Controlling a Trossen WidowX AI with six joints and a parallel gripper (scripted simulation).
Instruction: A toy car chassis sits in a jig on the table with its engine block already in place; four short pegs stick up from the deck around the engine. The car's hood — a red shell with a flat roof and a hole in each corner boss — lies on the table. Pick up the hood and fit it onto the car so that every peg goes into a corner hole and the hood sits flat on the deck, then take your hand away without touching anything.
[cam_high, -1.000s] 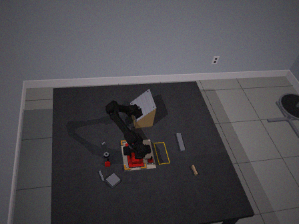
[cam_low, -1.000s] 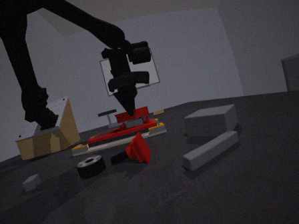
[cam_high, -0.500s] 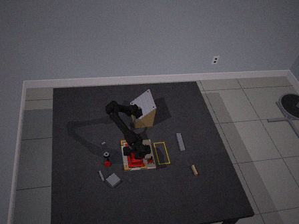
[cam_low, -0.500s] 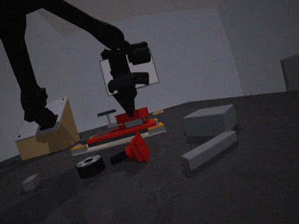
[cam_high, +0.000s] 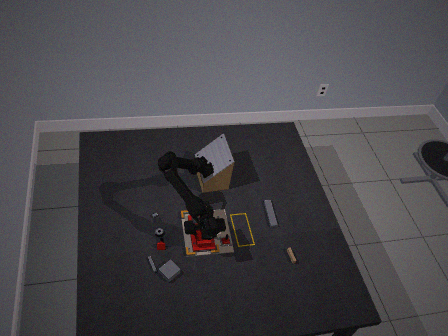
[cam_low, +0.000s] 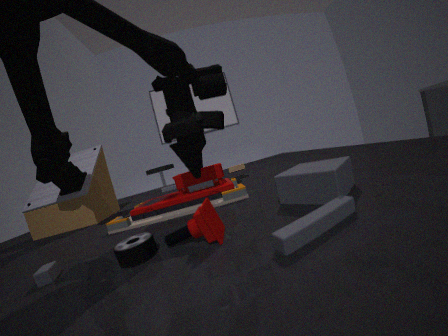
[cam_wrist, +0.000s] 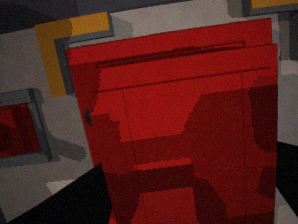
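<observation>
Right now my gripper tip is 10 mm below the red hood. From my gripper tip the other things lie so: grey engine block: 30 mm below, 10 mm to the left; white jig: 40 mm below, 40 mm behind, 20 mm to the left; black wheel: 200 mm to the right, 80 mm behind, 40 mm below.
</observation>
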